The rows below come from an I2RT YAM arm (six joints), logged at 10 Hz.
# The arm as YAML. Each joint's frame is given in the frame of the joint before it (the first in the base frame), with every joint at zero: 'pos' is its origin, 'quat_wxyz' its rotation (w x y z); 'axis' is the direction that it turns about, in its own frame. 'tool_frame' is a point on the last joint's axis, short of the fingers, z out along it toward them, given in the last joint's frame.
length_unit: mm
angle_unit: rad
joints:
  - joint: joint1
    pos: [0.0, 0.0, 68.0]
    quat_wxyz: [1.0, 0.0, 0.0, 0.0]
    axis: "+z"
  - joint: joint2
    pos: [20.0, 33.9, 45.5]
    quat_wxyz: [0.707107, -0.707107, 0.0, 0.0]
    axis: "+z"
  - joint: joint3
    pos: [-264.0, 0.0, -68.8]
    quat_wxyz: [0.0, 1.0, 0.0, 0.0]
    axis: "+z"
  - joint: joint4
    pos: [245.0, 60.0, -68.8]
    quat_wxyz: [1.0, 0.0, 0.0, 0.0]
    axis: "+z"
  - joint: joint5
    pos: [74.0, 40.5, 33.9]
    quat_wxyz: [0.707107, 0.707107, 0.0, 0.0]
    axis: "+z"
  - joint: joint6
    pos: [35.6, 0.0, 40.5]
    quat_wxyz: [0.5, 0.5, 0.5, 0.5]
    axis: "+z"
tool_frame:
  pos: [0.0, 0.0, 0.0]
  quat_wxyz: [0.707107, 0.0, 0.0, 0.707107]
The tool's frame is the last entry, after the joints.
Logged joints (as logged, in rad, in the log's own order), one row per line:
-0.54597, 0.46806, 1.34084, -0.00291, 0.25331, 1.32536
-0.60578, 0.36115, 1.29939, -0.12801, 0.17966, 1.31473
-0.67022, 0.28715, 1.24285, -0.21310, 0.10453, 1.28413
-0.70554, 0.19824, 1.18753, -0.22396, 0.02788, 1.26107
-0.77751, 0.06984, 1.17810, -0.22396, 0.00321, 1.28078
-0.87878, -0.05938, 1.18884, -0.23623, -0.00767, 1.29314
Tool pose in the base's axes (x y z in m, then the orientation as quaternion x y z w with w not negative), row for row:
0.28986, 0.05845, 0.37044, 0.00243, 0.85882, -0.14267, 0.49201
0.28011, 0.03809, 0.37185, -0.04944, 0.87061, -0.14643, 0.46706
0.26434, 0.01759, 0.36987, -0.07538, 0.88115, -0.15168, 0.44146
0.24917, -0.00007, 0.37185, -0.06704, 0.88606, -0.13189, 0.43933
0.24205, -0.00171, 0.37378, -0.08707, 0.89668, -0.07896, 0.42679
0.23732, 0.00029, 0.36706, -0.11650, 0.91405, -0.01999, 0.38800
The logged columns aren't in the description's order. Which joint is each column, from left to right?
Columns, left to right: joint4, joint5, joint2, joint6, joint1, joint3.
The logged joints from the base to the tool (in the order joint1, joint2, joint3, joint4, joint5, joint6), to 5 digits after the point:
0.25331, 1.34084, 1.32536, -0.54597, 0.46806, -0.00291
0.17966, 1.29939, 1.31473, -0.60578, 0.36115, -0.12801
0.10453, 1.24285, 1.28413, -0.67022, 0.28715, -0.21310
0.02788, 1.18753, 1.26107, -0.70554, 0.19824, -0.22396
0.00321, 1.17810, 1.28078, -0.77751, 0.06984, -0.22396
-0.00767, 1.18884, 1.29314, -0.87878, -0.05938, -0.23623

